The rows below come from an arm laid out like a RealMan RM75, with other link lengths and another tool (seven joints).
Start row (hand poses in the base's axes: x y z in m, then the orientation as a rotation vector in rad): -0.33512, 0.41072, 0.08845, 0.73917, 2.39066, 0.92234
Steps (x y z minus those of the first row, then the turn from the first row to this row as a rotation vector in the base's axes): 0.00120, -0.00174, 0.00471, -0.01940, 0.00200, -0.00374; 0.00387, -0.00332, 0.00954, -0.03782, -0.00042, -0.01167; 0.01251, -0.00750, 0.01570, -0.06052, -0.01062, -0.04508; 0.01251, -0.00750, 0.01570, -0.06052, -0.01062, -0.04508; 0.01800, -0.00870, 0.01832, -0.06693, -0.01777, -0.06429; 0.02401, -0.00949, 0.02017, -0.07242, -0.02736, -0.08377; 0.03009, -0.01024, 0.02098, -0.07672, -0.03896, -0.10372; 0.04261, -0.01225, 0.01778, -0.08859, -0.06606, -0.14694; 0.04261, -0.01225, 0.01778, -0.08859, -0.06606, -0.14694; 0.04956, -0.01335, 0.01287, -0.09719, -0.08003, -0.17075; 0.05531, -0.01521, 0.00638, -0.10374, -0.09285, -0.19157; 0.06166, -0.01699, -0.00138, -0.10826, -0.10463, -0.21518; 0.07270, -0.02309, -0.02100, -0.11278, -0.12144, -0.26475; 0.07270, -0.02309, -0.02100, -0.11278, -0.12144, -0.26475; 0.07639, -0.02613, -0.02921, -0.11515, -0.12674, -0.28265; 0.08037, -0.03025, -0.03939, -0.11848, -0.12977, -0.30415; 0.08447, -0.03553, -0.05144, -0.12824, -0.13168, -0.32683; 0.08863, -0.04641, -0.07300, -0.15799, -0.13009, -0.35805
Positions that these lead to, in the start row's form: -0.33392, 0.40898, 0.09316, 0.73736, 2.39580, 0.89606; -0.33125, 0.40740, 0.09799, 0.73781, 2.39419, 0.87008; -0.32261, 0.40322, 0.10415, 0.76009, 2.37179, 0.83000; -0.32261, 0.40322, 0.10415, 0.76009, 2.37179, 0.83000; -0.31712, 0.40202, 0.10677, 0.77438, 2.35587, 0.81558; -0.31111, 0.40123, 0.10862, 0.78759, 2.33737, 0.80265; -0.30503, 0.40048, 0.10943, 0.80031, 2.31651, 0.79139; -0.29251, 0.39847, 0.10623, 0.82495, 2.27009, 0.76424; -0.29251, 0.39847, 0.10623, 0.82495, 2.27009, 0.76424; -0.28556, 0.39737, 0.10132, 0.83795, 2.24570, 0.74665; -0.27981, 0.39551, 0.09483, 0.84908, 2.22355, 0.73260; -0.27346, 0.39373, 0.08707, 0.86431, 2.19993, 0.71971; -0.26242, 0.38763, 0.06745, 0.90243, 2.15530, 0.69717; -0.26242, 0.38763, 0.06745, 0.90243, 2.15530, 0.69717; -0.25873, 0.38459, 0.05924, 0.91615, 2.13986, 0.68798; -0.25475, 0.38047, 0.04906, 0.93441, 2.12401, 0.67577; -0.25065, 0.37519, 0.03701, 0.95192, 2.10966, 0.65524; -0.24649, 0.36431, 0.01545, 0.97212, 2.09658, 0.60702
